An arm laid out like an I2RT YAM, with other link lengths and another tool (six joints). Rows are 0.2 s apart.
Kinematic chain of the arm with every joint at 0, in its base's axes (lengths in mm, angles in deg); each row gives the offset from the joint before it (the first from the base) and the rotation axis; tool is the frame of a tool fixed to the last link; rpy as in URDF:
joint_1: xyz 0 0 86.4 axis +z
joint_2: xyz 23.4 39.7 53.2 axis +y
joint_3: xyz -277.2 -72.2 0 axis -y
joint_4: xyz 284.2 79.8 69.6 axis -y
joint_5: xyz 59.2 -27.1 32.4 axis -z
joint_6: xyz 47.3 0 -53.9 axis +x
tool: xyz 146 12 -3 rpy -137.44 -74.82 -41.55
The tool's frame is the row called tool.
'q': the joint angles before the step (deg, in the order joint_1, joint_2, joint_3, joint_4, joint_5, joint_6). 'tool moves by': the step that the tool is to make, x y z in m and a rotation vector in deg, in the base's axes. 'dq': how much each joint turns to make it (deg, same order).
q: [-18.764, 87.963, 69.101, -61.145, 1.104, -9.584]
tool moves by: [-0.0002, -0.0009, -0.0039, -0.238, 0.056, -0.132]
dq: [-0.007, 0.073, -0.692, 0.787, 0.261, 0.081]
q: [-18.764, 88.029, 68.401, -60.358, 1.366, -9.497]
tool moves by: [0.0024, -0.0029, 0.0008, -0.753, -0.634, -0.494]
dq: [-0.003, -0.128, -0.014, 0.717, 0.590, 0.391]
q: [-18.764, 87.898, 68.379, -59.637, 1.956, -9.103]
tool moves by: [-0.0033, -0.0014, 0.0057, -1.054, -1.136, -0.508]
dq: [0.004, -1.955, -0.848, 0.292, 0.722, 0.375]
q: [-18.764, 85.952, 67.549, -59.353, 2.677, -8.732]
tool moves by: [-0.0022, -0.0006, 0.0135, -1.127, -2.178, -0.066]
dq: [-0.004, -2.769, -0.146, -0.197, 0.371, -0.025]
